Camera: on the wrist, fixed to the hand. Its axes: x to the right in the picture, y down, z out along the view.
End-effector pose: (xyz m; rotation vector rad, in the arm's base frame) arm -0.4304 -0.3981 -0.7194 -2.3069 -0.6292 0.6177
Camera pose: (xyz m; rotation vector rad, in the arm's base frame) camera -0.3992 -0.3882 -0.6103 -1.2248 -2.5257 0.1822
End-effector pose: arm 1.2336 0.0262 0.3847 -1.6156 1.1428 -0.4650
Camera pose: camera 1.2008 -0.0215 0.4828 -2.5958 -0.6380 -0.7420
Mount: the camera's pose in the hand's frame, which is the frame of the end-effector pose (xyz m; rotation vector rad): 0.0017 -0.0741 -0.0865 -0.4324 -0.4696 -1.5730
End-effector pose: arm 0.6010 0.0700 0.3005 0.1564 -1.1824 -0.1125
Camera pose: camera 0.6814 0.0023 0.2567 0.6725 -1.2048 -1.8427
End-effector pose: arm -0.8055 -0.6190 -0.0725 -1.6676 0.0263 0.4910
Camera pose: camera -0.7560 -0.6884 0.0030 -1.4185 -1.6826 -0.3775
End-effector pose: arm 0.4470 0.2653 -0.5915 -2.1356 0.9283 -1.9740
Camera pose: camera 0.3937 0.3532 -0.5424 1.9811 0.4152 0.6184
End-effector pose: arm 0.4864 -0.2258 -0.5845 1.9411 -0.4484 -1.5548
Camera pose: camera 0.5620 -0.1494 -0.6221 -1.2450 -1.3180 2.3081
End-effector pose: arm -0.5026 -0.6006 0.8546 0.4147 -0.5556 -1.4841
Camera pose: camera -0.5123 -0.6129 0.7418 -0.0822 0.1559 3.0866
